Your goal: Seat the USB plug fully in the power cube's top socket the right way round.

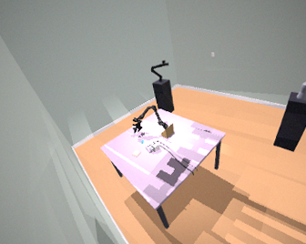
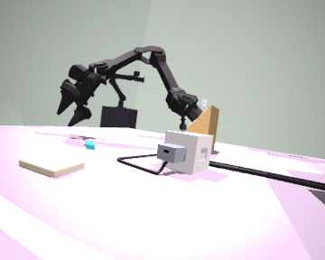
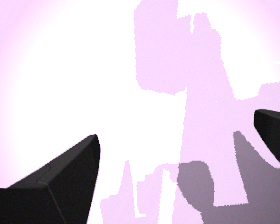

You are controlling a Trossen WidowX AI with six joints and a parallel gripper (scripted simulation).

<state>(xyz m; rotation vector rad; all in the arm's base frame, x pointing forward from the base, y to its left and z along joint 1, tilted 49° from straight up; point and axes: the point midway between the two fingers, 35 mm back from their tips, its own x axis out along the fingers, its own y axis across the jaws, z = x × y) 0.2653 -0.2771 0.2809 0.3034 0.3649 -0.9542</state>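
Now: gripper tip 3 cm short of the dark USB plug, 44 cm to the right of it and 4 cm below it. From my gripper tip the other things lie so: flat tan slab (26 cm ahead, 30 cm to the left, 5 cm below); small cyan block (5 cm ahead, 19 cm to the left, 5 cm below).
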